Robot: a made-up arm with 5 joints.
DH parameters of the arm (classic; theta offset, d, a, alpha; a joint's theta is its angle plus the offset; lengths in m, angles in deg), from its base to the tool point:
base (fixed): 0 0 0 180
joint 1: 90 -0.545 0.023 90
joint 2: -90 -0.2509 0.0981 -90
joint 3: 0 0.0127 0.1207 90
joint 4: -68.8 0 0.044 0
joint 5: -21.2 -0.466 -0.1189 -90
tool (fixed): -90 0.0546 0 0
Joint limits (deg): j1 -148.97..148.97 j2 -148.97..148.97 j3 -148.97..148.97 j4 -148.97..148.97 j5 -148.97..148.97
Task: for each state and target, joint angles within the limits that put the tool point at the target. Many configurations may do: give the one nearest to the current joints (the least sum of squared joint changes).
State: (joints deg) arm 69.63 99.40 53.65 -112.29 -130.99
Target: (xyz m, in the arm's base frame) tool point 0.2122 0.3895 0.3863
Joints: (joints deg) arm 74.02 73.14 76.03 -122.13 -138.22
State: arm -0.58 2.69 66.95 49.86 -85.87
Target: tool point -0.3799 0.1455 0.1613
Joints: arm -6.43 32.38 109.74 39.16 -88.02
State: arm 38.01 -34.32 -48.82 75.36 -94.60
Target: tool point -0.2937 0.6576 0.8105
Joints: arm 25.83 -69.80 -25.77 66.95 -100.10
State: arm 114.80 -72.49 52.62 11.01 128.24
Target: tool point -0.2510 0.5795 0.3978
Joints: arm 86.17 -76.00 47.57 16.22 133.39
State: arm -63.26 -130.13 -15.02 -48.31 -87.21
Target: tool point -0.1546 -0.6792 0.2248
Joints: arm -81.70 -138.81 -7.91 -51.06 -89.86
